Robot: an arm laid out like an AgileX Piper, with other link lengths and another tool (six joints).
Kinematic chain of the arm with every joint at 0, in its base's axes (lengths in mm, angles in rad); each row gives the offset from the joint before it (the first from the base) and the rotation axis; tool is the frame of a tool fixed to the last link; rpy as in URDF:
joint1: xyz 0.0 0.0 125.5 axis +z
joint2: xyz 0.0 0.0 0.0 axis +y
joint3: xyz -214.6 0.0 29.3 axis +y
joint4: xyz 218.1 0.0 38.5 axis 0.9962 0 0.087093
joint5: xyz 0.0 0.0 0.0 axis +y
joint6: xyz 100.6 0.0 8.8 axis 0.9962 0 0.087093
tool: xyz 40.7 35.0 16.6 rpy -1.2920 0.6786 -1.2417
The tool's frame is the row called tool.
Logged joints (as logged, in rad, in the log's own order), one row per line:
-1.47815, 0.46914, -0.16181, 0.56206, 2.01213, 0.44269
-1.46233, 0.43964, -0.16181, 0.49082, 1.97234, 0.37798
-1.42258, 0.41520, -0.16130, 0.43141, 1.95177, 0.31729
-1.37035, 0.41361, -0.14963, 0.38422, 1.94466, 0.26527
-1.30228, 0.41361, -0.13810, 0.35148, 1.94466, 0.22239
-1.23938, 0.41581, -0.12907, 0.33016, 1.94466, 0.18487
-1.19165, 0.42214, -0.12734, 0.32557, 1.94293, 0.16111
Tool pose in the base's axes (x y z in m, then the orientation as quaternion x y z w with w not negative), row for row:
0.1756, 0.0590, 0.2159, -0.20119, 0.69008, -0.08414, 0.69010
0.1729, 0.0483, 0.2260, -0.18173, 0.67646, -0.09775, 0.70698
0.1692, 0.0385, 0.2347, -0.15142, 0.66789, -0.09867, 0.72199
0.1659, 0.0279, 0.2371, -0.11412, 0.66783, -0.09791, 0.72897
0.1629, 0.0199, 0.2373, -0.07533, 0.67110, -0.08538, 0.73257
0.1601, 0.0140, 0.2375, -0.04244, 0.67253, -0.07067, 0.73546
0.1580, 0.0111, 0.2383, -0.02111, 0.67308, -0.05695, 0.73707
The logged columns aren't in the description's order. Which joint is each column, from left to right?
Columns, left to right: joint4, joint5, joint3, joint1, joint6, joint2.
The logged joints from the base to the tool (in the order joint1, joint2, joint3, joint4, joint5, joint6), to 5 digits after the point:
0.56206, 0.44269, -0.16181, -1.47815, 0.46914, 2.01213
0.49082, 0.37798, -0.16181, -1.46233, 0.43964, 1.97234
0.43141, 0.31729, -0.16130, -1.42258, 0.41520, 1.95177
0.38422, 0.26527, -0.14963, -1.37035, 0.41361, 1.94466
0.35148, 0.22239, -0.13810, -1.30228, 0.41361, 1.94466
0.33016, 0.18487, -0.12907, -1.23938, 0.41581, 1.94466
0.32557, 0.16111, -0.12734, -1.19165, 0.42214, 1.94293

